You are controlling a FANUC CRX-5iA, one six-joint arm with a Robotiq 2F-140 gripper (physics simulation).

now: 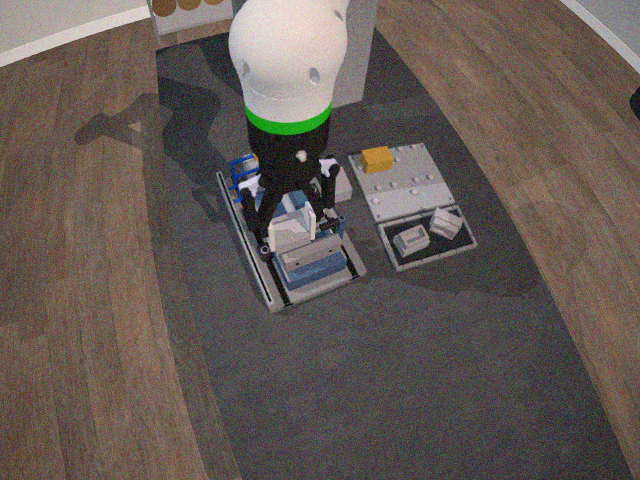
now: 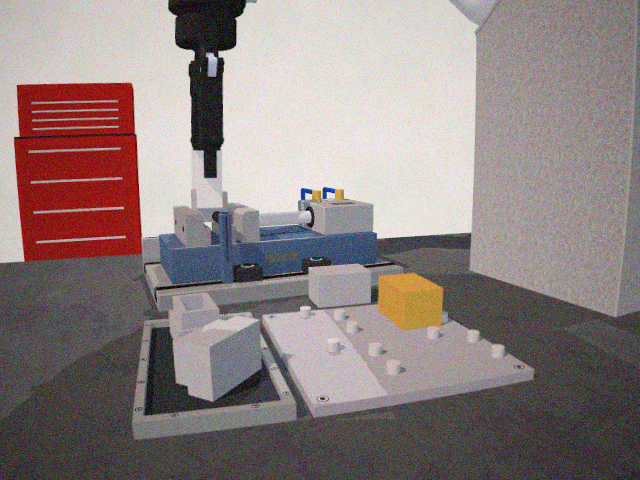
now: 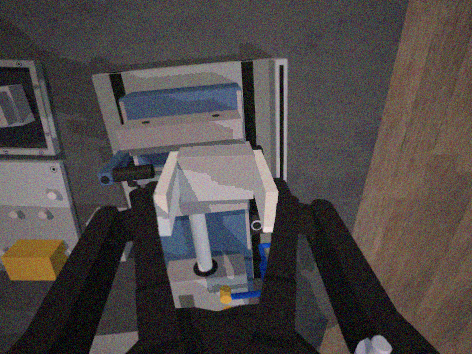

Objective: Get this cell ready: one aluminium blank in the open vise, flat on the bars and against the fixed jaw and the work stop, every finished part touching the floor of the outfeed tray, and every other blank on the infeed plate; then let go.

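My gripper points down over the vise and is shut on a grey aluminium blank. The blank is at the jaw opening, its top above the jaws; its underside and the bars are hidden. The fixed jaw has two holes. The work stop is a blue post with a black pin. Contact with either is unclear. A pocketed part and a skewed, apparently tilted part are in the outfeed tray.
A yellow block sits on the pegged infeed plate. Another grey block stands off that plate, beside the vise base. The moving jaw, its rod and blue-handled valves adjoin the gripper's area.
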